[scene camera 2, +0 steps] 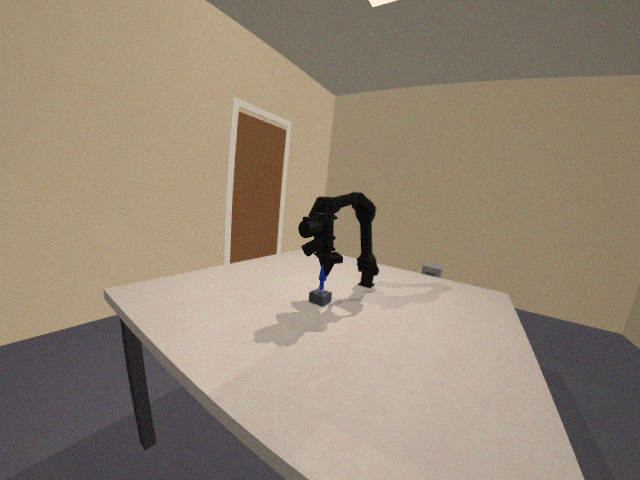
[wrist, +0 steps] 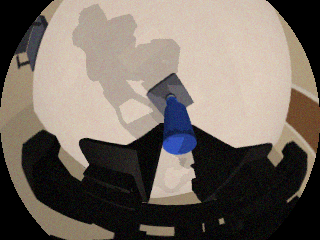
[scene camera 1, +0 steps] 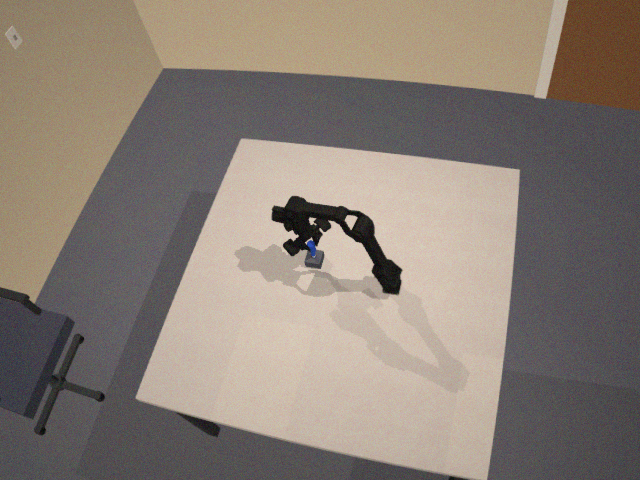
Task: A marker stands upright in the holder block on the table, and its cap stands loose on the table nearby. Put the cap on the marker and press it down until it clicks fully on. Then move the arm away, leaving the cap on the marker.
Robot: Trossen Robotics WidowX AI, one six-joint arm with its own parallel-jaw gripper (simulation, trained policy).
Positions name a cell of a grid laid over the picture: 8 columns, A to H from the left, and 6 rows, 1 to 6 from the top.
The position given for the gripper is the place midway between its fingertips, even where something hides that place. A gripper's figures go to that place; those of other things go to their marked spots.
The gripper (wrist: E4) is 10 cm from the lens. A blue cap (wrist: E4): 7 cm from the lens.
